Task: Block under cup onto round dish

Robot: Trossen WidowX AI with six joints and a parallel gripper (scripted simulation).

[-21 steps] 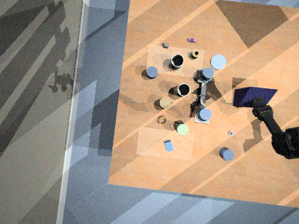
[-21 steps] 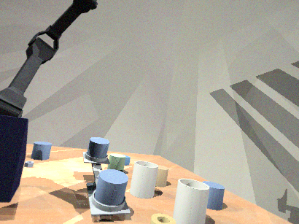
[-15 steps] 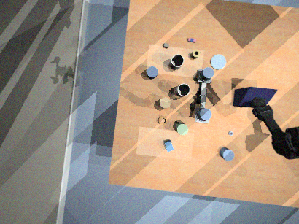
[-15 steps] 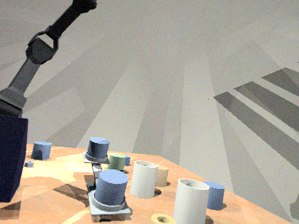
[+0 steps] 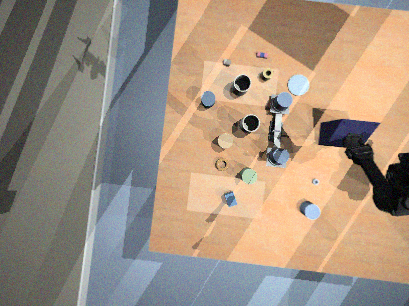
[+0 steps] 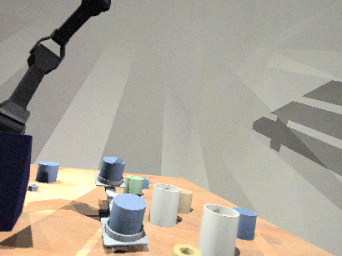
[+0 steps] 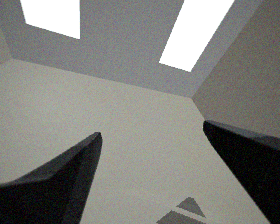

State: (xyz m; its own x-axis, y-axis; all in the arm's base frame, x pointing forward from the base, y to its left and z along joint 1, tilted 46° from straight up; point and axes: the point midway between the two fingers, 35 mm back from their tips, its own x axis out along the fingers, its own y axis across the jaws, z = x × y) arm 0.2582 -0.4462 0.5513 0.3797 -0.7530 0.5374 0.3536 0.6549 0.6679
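Right now the grey block is 5 cm ahead of my gripper tip, 21 cm to the right of it and 82 cm below it. From my gripper tip the other things lie so: blue block (23 cm ahead, 28 cm to the left, 84 cm below); then pale blue round dish (3 cm behind, 31 cm to the right, 86 cm below).
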